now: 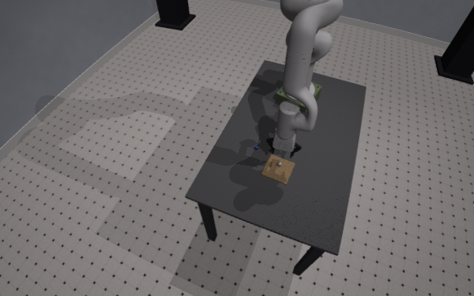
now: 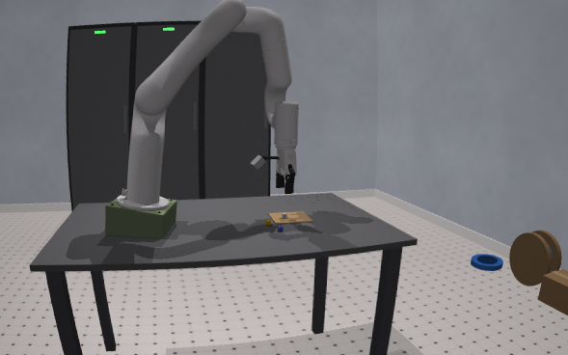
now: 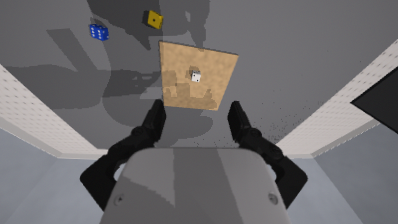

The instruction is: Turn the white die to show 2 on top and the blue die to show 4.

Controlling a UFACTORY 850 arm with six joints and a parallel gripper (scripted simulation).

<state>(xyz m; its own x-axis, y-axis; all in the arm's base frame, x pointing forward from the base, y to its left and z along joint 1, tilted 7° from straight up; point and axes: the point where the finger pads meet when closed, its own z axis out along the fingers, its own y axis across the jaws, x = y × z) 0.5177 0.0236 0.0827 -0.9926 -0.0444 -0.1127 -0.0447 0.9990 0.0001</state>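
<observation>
Now: the blue die 150 mm to the right of my hand, 110 mm below it and 60 mm behind it. Round my hand: yellow die (110 mm below, 80 mm behind, 60 mm to the right); white die (100 mm below); tan mat (110 mm below, 20 mm ahead).
</observation>
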